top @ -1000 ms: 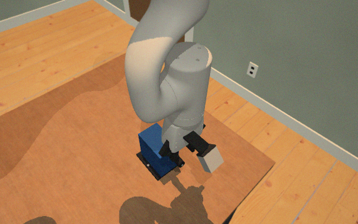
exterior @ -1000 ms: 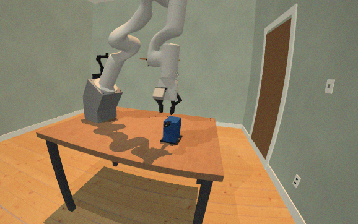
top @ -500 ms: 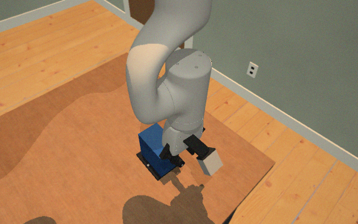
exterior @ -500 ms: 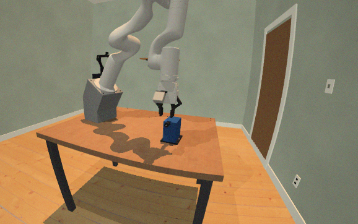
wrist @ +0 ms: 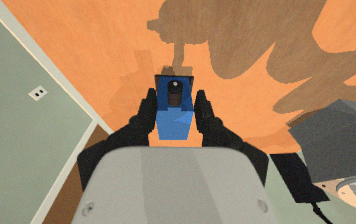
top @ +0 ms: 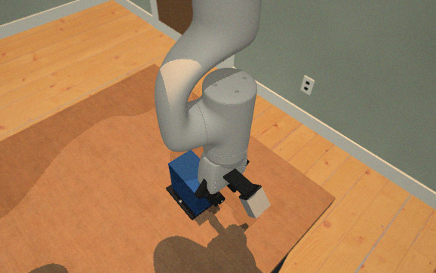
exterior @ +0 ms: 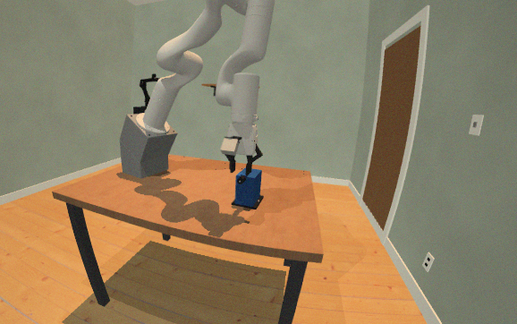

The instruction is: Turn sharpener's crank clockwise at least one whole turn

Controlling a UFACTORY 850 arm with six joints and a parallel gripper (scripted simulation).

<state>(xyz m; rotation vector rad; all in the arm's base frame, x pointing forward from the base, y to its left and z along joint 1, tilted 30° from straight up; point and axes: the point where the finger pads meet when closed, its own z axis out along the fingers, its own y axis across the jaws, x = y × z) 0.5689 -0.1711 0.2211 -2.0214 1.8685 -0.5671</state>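
Now: the dark crank knob 20 mm to the left of my hand and 50 mm below it.
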